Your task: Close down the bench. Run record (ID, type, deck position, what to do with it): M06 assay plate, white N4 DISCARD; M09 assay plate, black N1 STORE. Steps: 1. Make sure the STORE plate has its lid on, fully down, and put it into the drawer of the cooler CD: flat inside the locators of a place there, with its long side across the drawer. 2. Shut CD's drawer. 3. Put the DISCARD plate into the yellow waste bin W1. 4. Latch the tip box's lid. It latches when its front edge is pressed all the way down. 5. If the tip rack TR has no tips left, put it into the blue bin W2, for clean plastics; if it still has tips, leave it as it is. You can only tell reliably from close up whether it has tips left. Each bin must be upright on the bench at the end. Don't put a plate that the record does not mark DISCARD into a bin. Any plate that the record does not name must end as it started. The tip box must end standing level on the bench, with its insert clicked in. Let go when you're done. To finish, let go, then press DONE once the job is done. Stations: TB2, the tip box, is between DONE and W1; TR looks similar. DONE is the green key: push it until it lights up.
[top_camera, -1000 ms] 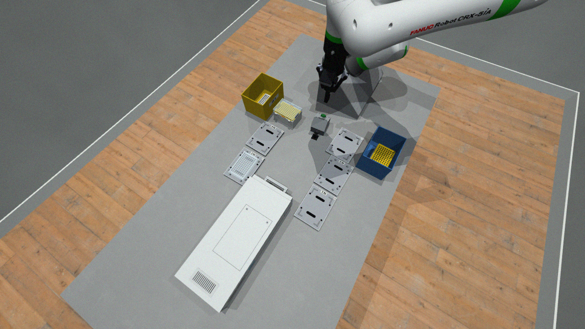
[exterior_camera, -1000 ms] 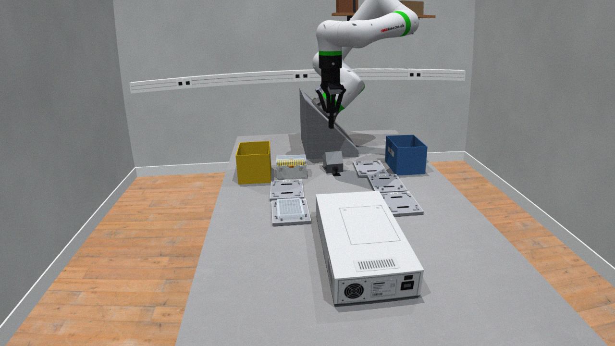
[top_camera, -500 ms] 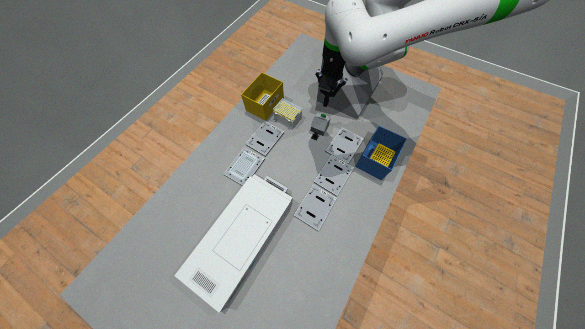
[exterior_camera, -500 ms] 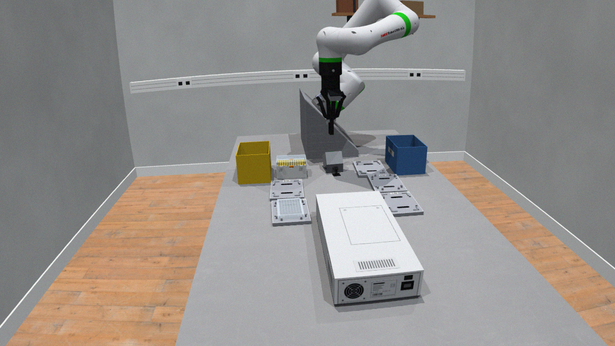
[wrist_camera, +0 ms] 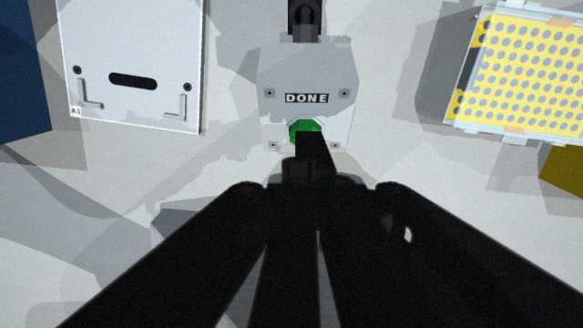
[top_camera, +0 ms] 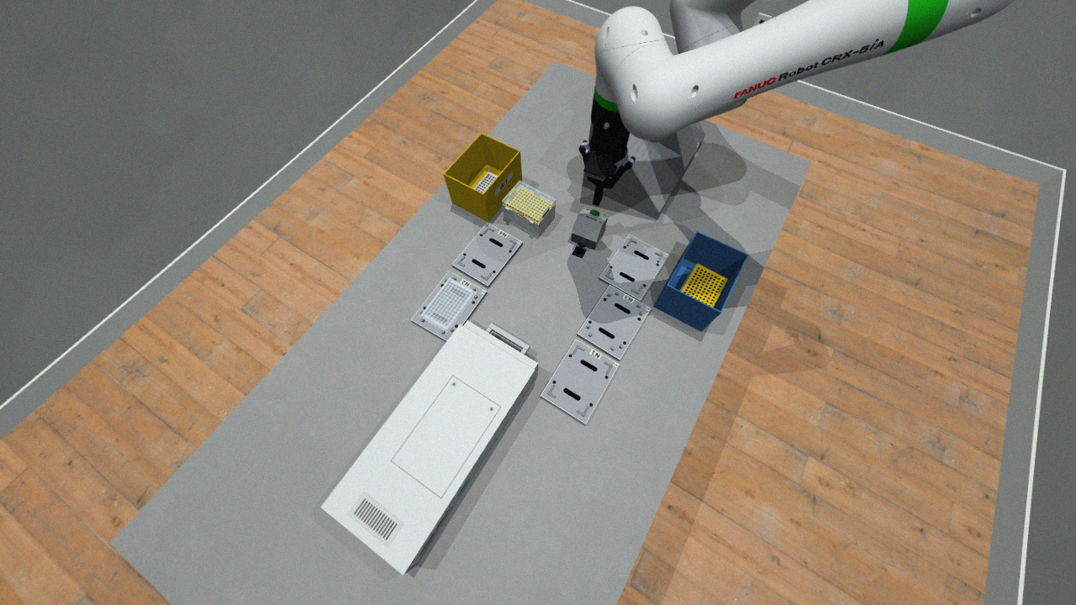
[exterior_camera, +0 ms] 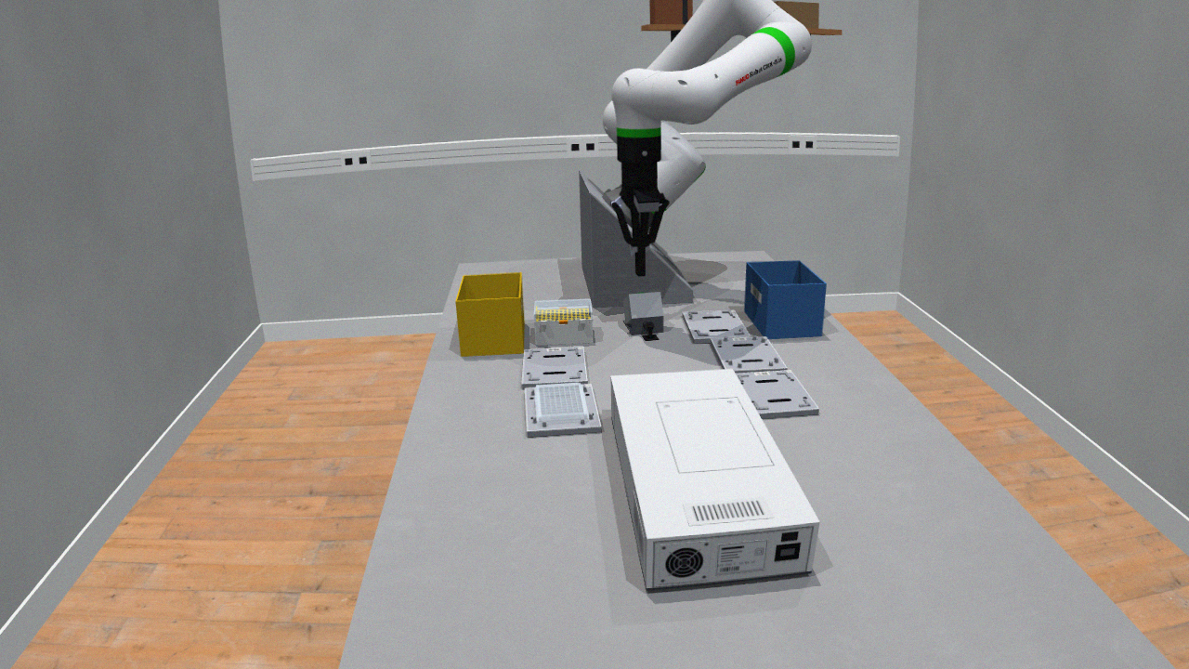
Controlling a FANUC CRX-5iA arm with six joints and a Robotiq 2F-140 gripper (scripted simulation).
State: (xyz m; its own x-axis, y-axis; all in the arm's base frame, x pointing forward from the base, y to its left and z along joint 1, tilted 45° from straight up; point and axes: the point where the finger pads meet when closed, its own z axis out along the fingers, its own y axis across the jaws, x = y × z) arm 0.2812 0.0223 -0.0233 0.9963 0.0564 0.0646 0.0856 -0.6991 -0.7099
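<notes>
Now: the green DONE key 80 mm below my hand. The rest, counted from my hand: nest N4: 230 mm ahead, 200 mm to the right, 140 mm below; then tip box lid: 50 mm ahead, 170 mm to the right, 90 mm below; then blue bin W2: 50 mm ahead, 320 mm to the left, 110 mm below.
</notes>
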